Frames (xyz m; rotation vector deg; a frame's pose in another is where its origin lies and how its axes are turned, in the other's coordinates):
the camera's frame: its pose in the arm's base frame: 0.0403 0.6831 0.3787 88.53 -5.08 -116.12
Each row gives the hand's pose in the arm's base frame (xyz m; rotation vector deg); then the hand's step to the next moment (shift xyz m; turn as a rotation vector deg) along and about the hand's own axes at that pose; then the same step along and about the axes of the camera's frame.
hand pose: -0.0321 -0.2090 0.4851 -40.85 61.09 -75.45
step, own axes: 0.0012 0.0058 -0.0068 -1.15 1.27 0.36
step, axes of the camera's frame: 0.0072 -0.0054 0.0007 -0.10 -0.97 -1.45
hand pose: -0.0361 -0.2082 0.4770 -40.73 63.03 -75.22
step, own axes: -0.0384 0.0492 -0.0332 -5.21 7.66 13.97
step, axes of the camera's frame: 0.0179 -0.0643 -0.0234 -3.87 2.99 -16.03
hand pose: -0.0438 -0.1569 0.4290 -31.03 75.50 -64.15
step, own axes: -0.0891 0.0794 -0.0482 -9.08 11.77 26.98
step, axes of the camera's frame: -0.0272 -0.1191 -0.0405 -8.08 7.88 -28.66
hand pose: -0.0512 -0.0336 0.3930 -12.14 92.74 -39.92
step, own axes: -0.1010 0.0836 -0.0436 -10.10 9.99 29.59
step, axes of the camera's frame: -0.0976 -0.0949 -0.0239 -9.14 10.89 -29.59
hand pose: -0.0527 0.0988 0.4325 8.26 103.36 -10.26
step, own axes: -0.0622 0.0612 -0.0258 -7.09 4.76 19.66
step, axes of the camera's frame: -0.0865 -0.0282 0.0003 -5.53 8.82 -18.74
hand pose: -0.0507 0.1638 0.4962 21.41 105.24 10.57
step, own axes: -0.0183 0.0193 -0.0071 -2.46 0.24 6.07
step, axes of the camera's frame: -0.0273 -0.0001 0.0036 -0.97 3.65 -5.36
